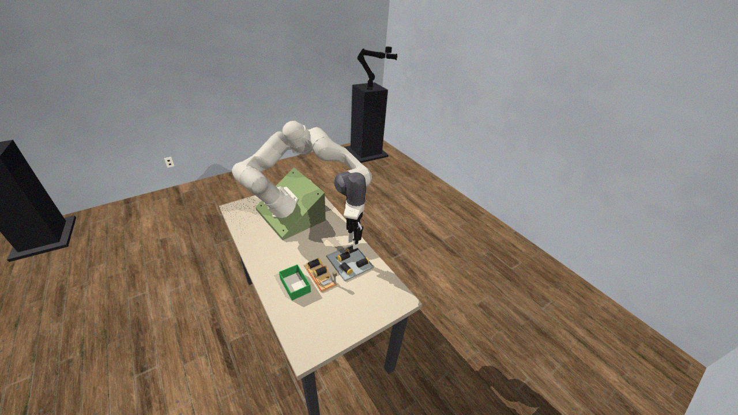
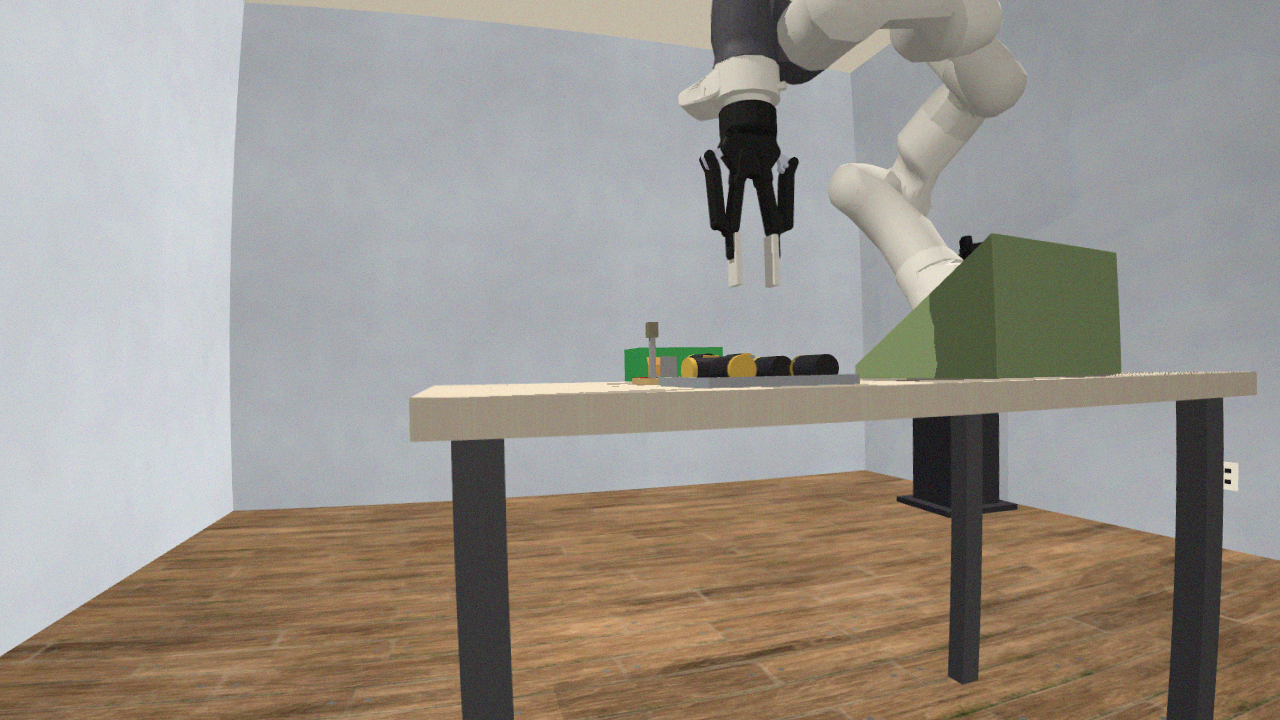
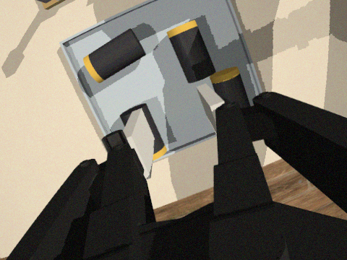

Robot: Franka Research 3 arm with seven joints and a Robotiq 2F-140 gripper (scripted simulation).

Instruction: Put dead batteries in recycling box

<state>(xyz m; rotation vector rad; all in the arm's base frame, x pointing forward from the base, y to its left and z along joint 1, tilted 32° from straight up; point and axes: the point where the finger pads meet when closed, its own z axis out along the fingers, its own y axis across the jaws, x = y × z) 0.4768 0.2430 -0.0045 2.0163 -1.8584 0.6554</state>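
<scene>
My hand is 2 cm to the left of the grey tray and 15 cm above it. From my hand the other things lie so: battery holder: 1 cm ahead, 19 cm to the right, 15 cm below; green recycling box: 2 cm ahead, 33 cm to the right, 14 cm below; bulb post: 10 cm ahead, 15 cm to the right, 12 cm below.
</scene>
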